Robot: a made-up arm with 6 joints.
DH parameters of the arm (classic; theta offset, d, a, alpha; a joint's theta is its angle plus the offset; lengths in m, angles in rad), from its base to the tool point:
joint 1: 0 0.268 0 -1.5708
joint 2: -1.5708 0 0.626 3.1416
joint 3: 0 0 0 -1.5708
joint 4: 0 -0.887 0 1.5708
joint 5: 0 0.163 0 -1.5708
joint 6: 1.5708 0 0 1.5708
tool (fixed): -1.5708 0 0 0
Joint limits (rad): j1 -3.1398..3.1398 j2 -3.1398..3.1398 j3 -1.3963..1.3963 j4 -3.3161..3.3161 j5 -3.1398..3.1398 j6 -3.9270..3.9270
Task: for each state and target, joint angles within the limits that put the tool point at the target. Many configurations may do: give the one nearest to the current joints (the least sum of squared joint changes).
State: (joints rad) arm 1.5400 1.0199 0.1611 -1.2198 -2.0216 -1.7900
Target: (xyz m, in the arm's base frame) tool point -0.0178 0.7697 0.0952
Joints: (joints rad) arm 1.6564 0.4266 -0.3692 -1.2712 -2.0216 -1.7900
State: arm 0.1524 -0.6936 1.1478 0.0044 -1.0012 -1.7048
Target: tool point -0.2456 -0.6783 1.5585
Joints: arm 0.9955 -0.7859 1.0833 -0.0062 -1.0012 -1.7048
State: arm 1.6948 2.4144 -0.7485 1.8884 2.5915 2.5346
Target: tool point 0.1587 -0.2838 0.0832
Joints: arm 2.3866 1.9314 -1.3963 2.2152 2.5915 2.5346
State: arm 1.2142 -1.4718 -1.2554 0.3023 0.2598 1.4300
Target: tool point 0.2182 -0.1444 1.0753
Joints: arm 1.9149 -1.5346 -0.5019 0.2790 0.2598 1.4300
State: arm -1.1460 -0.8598 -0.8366 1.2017 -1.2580 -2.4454
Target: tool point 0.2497 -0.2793 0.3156
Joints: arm -0.6306 -0.7763 -1.3963 1.0694 -1.2580 -2.4454
